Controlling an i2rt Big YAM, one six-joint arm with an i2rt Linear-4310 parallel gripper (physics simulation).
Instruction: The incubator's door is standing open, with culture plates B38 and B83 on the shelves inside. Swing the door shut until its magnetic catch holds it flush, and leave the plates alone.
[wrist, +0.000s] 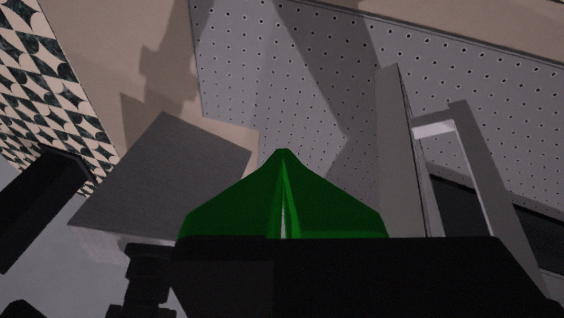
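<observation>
My gripper is shut and empty, its green fingertips together at the centre of the wrist view. A pale grey upright panel that looks like the incubator's door stands to the right of the fingers, seen nearly edge-on. Its bar handle sticks out on the far right side of it. A gap in the picture shows between the fingertips and the door, and its lower part is hidden behind the gripper's black body. The incubator's shelves and plates B38 and B83 do not show.
A grey box-like block is left of the fingers. A dark bar is at the far left, and black jointed hardware is at the lower left. A perforated board lies beyond. A dark object shows behind the handle.
</observation>
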